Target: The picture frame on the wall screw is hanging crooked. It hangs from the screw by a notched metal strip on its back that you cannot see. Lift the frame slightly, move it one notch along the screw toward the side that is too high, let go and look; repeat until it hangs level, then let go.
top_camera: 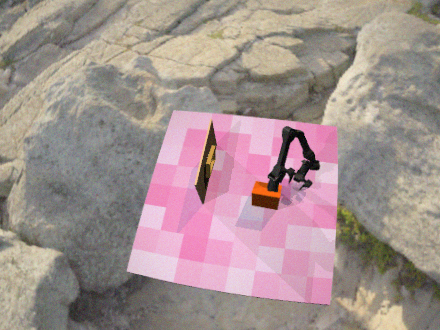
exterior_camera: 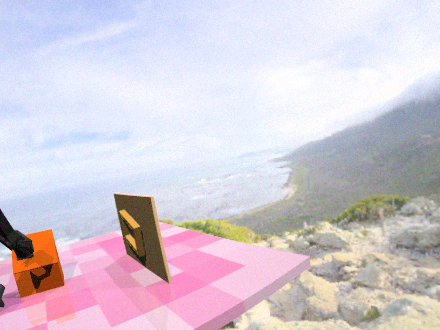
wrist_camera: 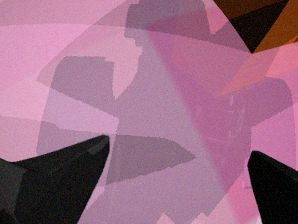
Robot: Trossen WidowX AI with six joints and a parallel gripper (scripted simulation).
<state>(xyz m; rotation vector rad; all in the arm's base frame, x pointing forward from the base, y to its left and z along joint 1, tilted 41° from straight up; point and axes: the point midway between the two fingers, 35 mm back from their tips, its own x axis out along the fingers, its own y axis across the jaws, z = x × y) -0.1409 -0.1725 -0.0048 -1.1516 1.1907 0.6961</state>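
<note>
Now: gripper tip 570 mm short of the picture frame and 140 mm below it. Also, from my gripper tip: brown wall board: 580 mm ahead, 140 mm above, 10 mm to the left.
</note>
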